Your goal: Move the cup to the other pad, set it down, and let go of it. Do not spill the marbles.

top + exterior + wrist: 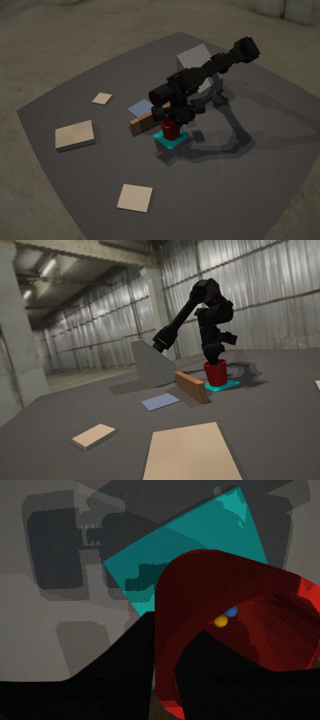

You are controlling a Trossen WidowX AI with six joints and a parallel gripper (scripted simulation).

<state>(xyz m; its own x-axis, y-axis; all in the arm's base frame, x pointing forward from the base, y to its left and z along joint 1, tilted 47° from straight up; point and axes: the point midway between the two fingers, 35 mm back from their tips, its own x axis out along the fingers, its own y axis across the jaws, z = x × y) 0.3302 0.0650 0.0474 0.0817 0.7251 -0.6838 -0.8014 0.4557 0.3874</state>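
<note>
Now: the teal pad 5 cm below my gripper tip, 3 cm ahead of it and 2 cm to the right of it. Round my gripper tip: red cup: 2 cm to the right, 2 cm ahead; pale blue pad: 22 cm to the right, 5 cm below, 2 cm behind; wooden bar: 12 cm to the right, 2 cm below.
</note>
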